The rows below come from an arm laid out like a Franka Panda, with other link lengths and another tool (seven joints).
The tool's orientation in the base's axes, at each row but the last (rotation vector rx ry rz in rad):
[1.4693, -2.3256, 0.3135]
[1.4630, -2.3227, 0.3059]
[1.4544, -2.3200, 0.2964]
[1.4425, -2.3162, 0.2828]
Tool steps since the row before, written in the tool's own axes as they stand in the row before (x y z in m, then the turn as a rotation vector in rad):
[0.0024, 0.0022, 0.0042, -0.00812, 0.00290, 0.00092]
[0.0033, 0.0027, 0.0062, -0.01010, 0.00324, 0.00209]
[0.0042, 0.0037, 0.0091, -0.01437, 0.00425, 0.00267]
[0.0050, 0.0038, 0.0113, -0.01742, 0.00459, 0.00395]
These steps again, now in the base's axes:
[-0.0037, -0.0026, -0.0028, 0.00035, 0.00756, -0.00423]
[-0.0049, -0.0039, -0.0042, 0.00058, 0.00889, -0.00613]
[-0.0069, -0.0052, -0.0063, 0.00122, 0.01260, -0.00845]
[-0.0079, -0.0066, -0.0079, 0.00182, 0.01476, -0.01091]

